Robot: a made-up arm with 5 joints.
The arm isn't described. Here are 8 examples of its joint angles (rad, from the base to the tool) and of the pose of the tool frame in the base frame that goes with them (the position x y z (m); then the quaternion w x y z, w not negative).
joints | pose
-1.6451 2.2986 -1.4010 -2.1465 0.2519 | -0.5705 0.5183 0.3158 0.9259 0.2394 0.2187 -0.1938
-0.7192 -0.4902 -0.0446 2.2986 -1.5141 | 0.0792 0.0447 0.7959 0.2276 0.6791 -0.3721 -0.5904
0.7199 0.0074 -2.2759 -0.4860 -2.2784 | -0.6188 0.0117 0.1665 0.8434 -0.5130 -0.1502 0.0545
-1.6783 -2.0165 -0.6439 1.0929 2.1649 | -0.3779 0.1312 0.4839 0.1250 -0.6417 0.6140 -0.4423
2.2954 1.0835 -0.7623 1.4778 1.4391 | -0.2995 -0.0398 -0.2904 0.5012 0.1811 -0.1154 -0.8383
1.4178 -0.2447 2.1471 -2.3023 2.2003 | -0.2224 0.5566 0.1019 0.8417 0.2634 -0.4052 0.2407
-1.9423 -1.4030 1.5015 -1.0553 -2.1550 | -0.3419 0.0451 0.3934 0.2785 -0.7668 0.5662 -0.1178
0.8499 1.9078 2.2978 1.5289 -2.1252 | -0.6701 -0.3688 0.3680 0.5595 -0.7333 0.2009 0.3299
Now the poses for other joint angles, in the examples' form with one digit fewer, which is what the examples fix.
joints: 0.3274 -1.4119 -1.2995 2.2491 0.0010
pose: -0.087 0.668 0.319 0.813 0.458 -0.345 -0.100
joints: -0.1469 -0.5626 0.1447 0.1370 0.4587
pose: -0.448 0.304 0.294 0.960 0.095 0.199 0.171
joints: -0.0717 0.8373 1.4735 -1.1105 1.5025
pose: -0.546 0.300 0.449 0.776 0.503 -0.313 0.214
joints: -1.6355 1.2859 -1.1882 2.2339 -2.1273
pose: -0.921 -0.089 0.576 0.364 -0.834 0.393 -0.133
